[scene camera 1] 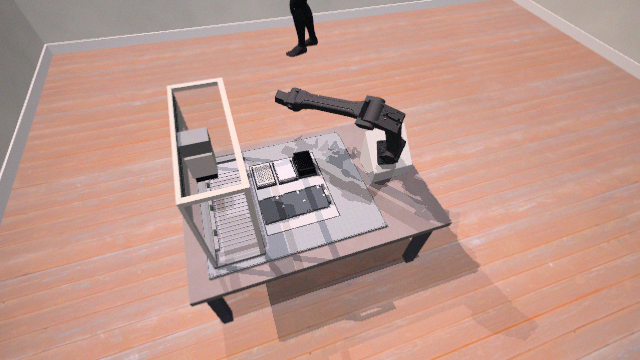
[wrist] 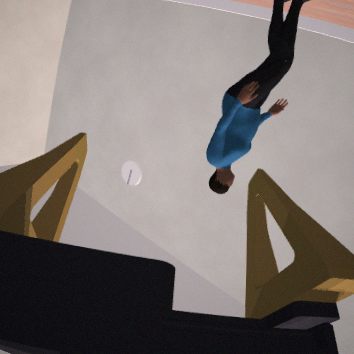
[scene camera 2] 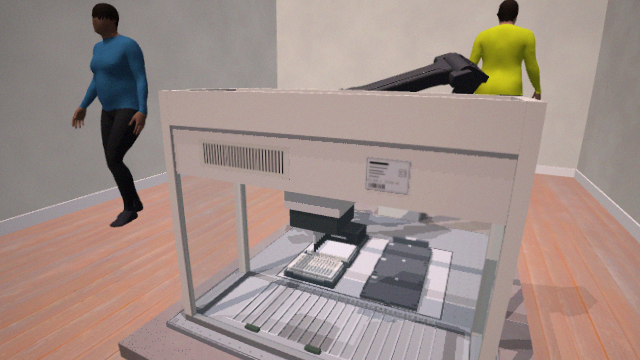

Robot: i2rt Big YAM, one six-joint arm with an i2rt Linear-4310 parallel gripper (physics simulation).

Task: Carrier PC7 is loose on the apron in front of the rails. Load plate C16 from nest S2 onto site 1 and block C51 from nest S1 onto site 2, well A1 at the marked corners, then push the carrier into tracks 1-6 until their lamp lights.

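Places are measured from the arm's base along level axes (x ahead, y right, z down), in millimetres.
Pixels of known places: gripper, fingertip midpoint: (wrist: 172,158); arm's base, origin of the base link: (scene camera 1: 384,152).
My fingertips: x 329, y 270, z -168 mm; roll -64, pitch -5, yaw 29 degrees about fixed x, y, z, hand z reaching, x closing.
Note:
For each thing: its top centre in the pictures, then the offset to it from my fingertips. "spot": a spot on its surface instead.
- dark grey carrier, middle of its top: (scene camera 2: 401,262) (scene camera 1: 294,200) dx +150, dy -416, dz +257 mm
- smooth white-topped piece, middle of its top: (scene camera 2: 332,247) (scene camera 1: 284,168) dx +170, dy -212, dz +261 mm
- grey head unit, surface spot: (scene camera 2: 320,209) spot: dx +551, dy -402, dz -22 mm
The dark grey carrier (scene camera 1: 295,204) (scene camera 2: 400,272) lies flat on the light apron in front of the rails (scene camera 1: 235,227) (scene camera 2: 330,320), apart from them. No labware shows on it. Beside it stand a pale plate with a grid of wells (scene camera 1: 263,175) (scene camera 2: 315,266), a smooth white-topped piece (scene camera 1: 285,170) (scene camera 2: 337,249) and a black box (scene camera 1: 303,163) (scene camera 2: 351,232). Labels and well A1 are too small to read. My gripper (wrist: 172,158) is open and empty, its brass-coloured fingers wide apart. It is raised high, away from the labware; its fingers do not show in the scene views.
A cream enclosure (scene camera 1: 233,130) (scene camera 2: 340,115) stands over the rails. A grey head unit (scene camera 1: 200,162) (scene camera 2: 320,209) hangs inside it, near the well plate. Small dark green parts (scene camera 2: 252,327) sit at the rails' far ends. People (scene camera 1: 302,25) (scene camera 2: 120,75) (wrist: 235,130) stand beyond the table.

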